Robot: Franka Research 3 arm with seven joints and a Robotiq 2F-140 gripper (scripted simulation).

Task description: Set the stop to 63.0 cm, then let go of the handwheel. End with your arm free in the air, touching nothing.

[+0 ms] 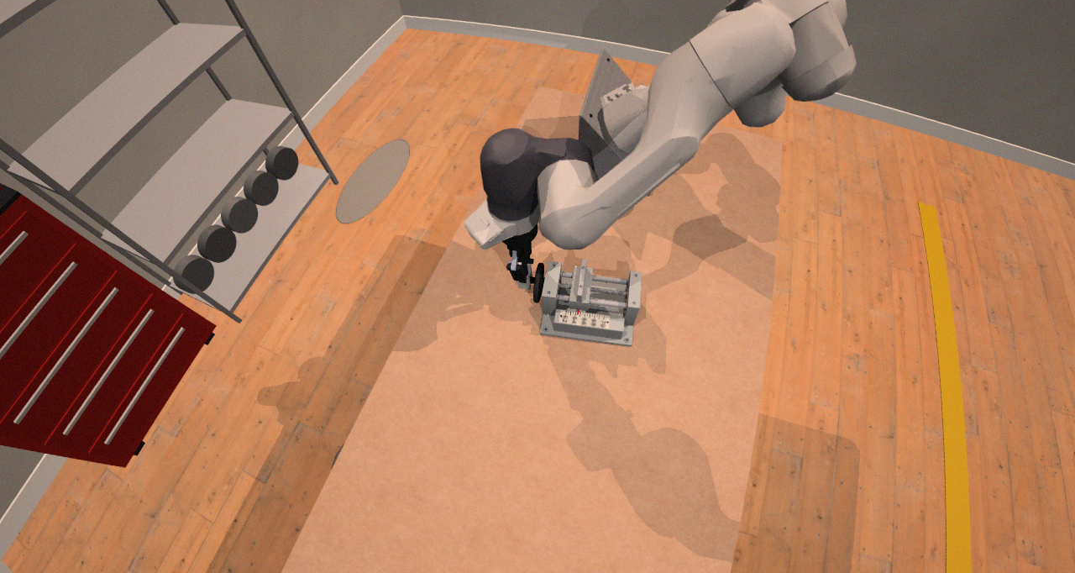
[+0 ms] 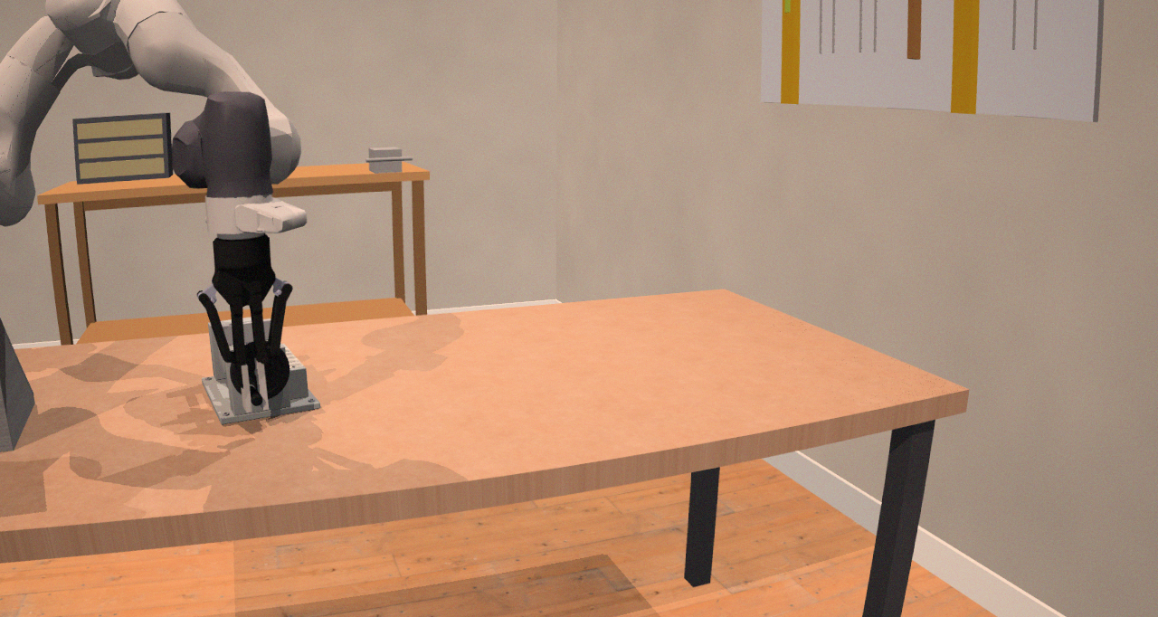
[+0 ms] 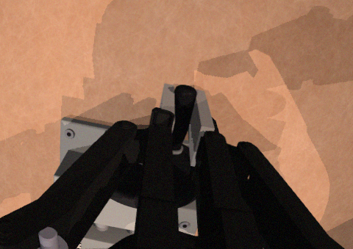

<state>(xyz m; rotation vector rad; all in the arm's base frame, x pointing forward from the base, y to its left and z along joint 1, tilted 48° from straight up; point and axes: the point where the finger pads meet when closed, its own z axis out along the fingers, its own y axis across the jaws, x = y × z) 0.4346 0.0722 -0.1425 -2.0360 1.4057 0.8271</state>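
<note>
Right now my hand is 130 mm to the right of the sliding stop, 20 mm below it and 10 mm past it. Round my hand: black handwheel: 20 mm to the left, 10 mm below.
</note>
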